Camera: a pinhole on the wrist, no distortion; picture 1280 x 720 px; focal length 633.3 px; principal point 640.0 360.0 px. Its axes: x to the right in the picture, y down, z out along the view. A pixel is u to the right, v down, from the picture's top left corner.
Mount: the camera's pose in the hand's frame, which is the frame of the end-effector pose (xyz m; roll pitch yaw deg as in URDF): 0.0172 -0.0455 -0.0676 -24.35 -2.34 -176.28
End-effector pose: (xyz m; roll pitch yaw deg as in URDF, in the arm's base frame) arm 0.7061 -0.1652 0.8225 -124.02 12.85 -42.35
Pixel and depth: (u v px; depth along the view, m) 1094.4 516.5 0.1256
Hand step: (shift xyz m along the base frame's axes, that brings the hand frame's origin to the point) 0.0391 0.1057 0.0994
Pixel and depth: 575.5 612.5 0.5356
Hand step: 0.4702 0.2860 0.1626
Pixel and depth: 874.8 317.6 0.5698
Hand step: 0.2396 0.5098 -0.0159
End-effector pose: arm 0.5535 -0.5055 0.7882 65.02 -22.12 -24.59
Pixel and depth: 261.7 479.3 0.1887
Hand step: 0.0962 -0.1973 -0.0369
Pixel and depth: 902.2 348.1 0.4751
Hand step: -0.2891 -0.3567 -0.1140
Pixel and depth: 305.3 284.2 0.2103
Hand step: 0.0643 -0.2058 0.0184
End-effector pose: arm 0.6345 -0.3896 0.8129 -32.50 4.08 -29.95
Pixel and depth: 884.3 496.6 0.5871
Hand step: -0.1687 -0.0444 0.5911
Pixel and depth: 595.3 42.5 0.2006
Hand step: 0.0708 0.0217 0.1471
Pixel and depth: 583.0 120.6 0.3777
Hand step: 0.1403 0.0600 0.3121
